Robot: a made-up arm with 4 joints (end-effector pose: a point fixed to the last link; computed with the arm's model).
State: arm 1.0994 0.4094 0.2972 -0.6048
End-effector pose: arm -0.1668 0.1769 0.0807 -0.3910 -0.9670 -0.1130
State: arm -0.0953 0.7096 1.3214 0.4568
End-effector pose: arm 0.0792 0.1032 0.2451 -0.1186 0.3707 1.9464
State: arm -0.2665 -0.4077 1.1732 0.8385
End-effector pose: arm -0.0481 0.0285 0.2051 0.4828 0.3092 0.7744
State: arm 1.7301 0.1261 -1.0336 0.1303
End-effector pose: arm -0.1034 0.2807 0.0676 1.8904 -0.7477 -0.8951
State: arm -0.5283 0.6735 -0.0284 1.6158
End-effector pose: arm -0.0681 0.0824 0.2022 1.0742 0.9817 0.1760
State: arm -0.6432 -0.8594 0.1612 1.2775
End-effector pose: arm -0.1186 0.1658 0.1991 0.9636 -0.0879 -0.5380
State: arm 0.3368 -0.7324 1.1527 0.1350
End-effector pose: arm -0.1573 0.0838 0.1301 0.0960 -0.5402 0.2477
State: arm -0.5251 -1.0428 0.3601 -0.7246
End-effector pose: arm -0.0758 0.2424 0.3204 -0.9154 0.2978 -0.4259
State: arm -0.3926 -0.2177 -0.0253 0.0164
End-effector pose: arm -0.0861 0.1530 0.2987 -0.1671 0.2517 -0.1146
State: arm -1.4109 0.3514 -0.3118 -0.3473
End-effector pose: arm 0.0782 0.2997 0.3229 -1.1958 1.0700 0.6694
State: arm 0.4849 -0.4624 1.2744 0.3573
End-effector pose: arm -0.1136 0.0541 0.1031 0.1942 -0.6055 0.6143
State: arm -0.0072 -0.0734 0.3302 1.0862
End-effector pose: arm -0.1072 0.0865 0.1367 1.0111 0.0724 0.2545
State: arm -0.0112 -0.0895 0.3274 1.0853
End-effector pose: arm -0.1085 0.0878 0.1369 1.0144 0.0653 0.2386
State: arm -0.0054 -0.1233 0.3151 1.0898
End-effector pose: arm -0.1121 0.0922 0.1343 1.0368 0.0362 0.2010
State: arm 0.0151 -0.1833 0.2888 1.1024
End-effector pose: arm -0.1183 0.1019 0.1276 1.0878 -0.0258 0.1313
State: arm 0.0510 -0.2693 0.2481 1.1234
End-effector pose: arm -0.1254 0.1180 0.1172 1.1688 -0.1220 0.0297
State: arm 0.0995 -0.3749 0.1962 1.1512
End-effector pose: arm -0.1306 0.1400 0.1051 1.2745 -0.2457 -0.0958
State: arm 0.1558 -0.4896 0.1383 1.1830
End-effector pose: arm -0.1313 0.1657 0.0941 1.3943 -0.3851 -0.2327
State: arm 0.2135 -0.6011 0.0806 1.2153
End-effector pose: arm -0.1272 0.1914 0.0864 1.5149 -0.5252 -0.3668
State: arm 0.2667 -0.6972 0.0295 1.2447
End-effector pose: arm -0.1198 0.2133 0.0825 1.6229 -0.6504 -0.4838
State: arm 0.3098 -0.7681 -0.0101 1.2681
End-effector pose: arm -0.1121 0.2291 0.0814 1.7071 -0.7474 -0.5719
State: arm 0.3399 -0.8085 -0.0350 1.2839
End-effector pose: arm -0.1064 0.2384 0.0813 1.7621 -0.8085 -0.6235
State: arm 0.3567 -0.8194 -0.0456 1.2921
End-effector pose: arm -0.1038 0.2420 0.0809 1.7883 -0.8340 -0.6392
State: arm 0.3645 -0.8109 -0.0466 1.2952
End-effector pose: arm -0.1034 0.2423 0.0799 1.7955 -0.8356 -0.6309
